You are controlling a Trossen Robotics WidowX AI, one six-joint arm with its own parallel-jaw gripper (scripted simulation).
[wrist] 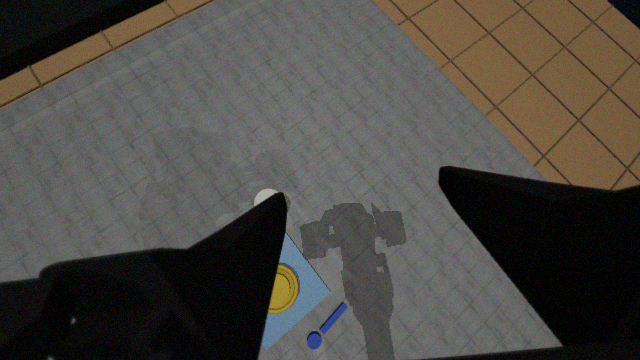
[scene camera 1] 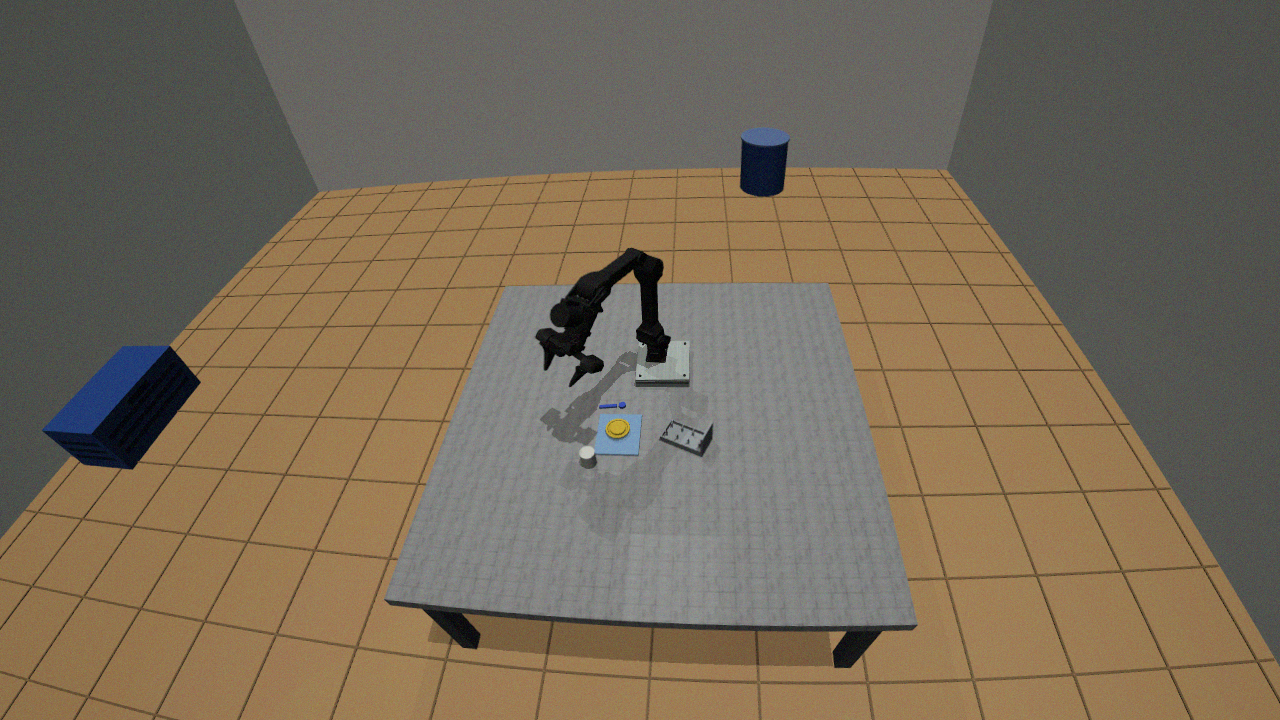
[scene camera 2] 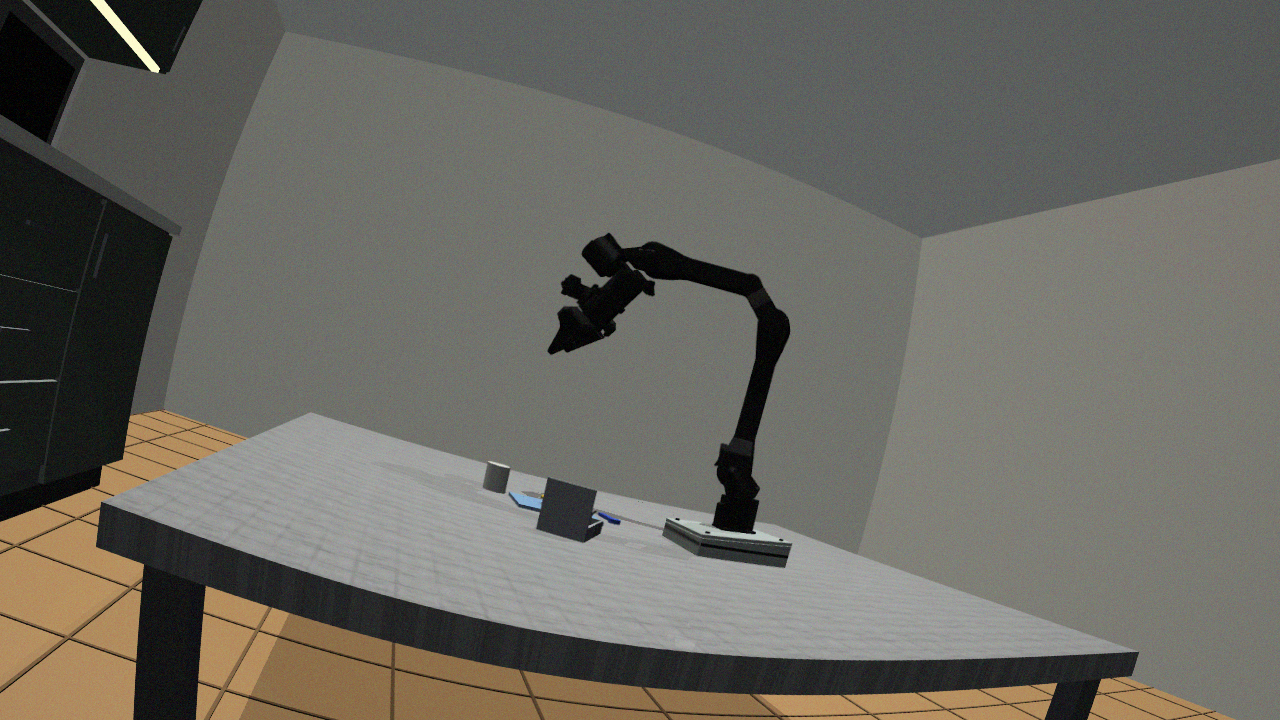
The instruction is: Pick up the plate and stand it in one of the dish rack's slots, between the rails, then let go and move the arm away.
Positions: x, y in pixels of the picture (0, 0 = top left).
Labels:
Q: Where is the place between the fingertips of my gripper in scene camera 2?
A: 557, 351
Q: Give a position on a grey dish rack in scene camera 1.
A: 676, 434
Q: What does my gripper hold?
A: Nothing.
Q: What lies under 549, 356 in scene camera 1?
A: My gripper.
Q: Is my gripper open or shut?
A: Open.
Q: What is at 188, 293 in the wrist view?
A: My gripper.

